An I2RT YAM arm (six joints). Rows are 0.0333 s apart.
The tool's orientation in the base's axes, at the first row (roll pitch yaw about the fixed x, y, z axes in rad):
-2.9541, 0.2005, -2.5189
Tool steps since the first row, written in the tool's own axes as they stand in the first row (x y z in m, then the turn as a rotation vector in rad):
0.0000, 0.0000, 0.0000, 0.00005, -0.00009, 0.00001
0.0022, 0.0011, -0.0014, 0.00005, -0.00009, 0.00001
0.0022, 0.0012, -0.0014, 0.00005, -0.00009, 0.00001
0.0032, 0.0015, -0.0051, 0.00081, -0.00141, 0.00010
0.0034, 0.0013, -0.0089, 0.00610, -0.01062, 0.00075
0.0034, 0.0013, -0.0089, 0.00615, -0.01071, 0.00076
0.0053, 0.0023, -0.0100, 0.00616, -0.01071, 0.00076
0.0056, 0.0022, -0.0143, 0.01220, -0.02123, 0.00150
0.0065, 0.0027, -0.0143, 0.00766, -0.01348, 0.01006
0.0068, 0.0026, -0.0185, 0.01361, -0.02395, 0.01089
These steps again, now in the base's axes. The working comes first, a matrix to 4 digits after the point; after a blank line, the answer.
The tool's axes in the first row as the columns of a matrix, in the base's axes (used below as rounded here):
-0.7960, -0.5428, 0.2677
-0.5715, 0.8197, -0.0373
-0.1992, -0.1827, -0.9628

0.0000, 0.0000, 0.0000, 0.00001, -0.00010, 0.00000
-0.0027, -0.0003, 0.0007, 0.00001, -0.00010, 0.00000
-0.0028, -0.0002, 0.0007, 0.00001, -0.00010, 0.00000
-0.0047, -0.0004, 0.0040, 0.00015, -0.00162, 0.00000
-0.0058, -0.0005, 0.0077, 0.00111, -0.01222, 0.00000
-0.0058, -0.0005, 0.0077, 0.00112, -0.01232, 0.00000
-0.0081, -0.0008, 0.0082, 0.00111, -0.01233, 0.00000
-0.0095, -0.0009, 0.0123, 0.00221, -0.02443, 0.00000
-0.0105, -0.0010, 0.0120, 0.00391, -0.01580, -0.00875
-0.0118, -0.0011, 0.0160, 0.00508, -0.02782, -0.00882

